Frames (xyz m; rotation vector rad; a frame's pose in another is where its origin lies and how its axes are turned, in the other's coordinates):
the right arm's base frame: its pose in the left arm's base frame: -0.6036 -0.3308 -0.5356 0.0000 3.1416 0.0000
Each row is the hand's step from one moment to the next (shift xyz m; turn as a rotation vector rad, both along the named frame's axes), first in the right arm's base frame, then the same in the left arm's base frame.
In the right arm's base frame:
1: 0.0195 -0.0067 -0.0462 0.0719 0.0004 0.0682
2: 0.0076 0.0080 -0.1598 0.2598 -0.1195 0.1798
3: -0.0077 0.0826 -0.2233 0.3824 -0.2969 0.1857
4: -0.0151 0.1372 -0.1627 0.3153 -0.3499 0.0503
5: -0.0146 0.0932 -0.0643 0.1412 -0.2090 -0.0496
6: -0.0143 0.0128 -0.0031 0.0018 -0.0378 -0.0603
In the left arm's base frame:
1: -0.0195 -0.0067 0.0462 -0.0719 0.0004 -0.0682
2: -0.0076 0.0080 0.1598 -0.2598 -0.1195 -0.1798
3: 0.0077 0.0826 0.2233 -0.3824 -0.2969 -0.1857
4: 0.0151 0.1372 0.1627 -0.3153 -0.3499 -0.0503
5: 0.0146 0.0932 0.0643 -0.1412 -0.2090 0.0496
6: 0.0143 0.0128 0.0031 -0.0018 -0.0378 0.0603

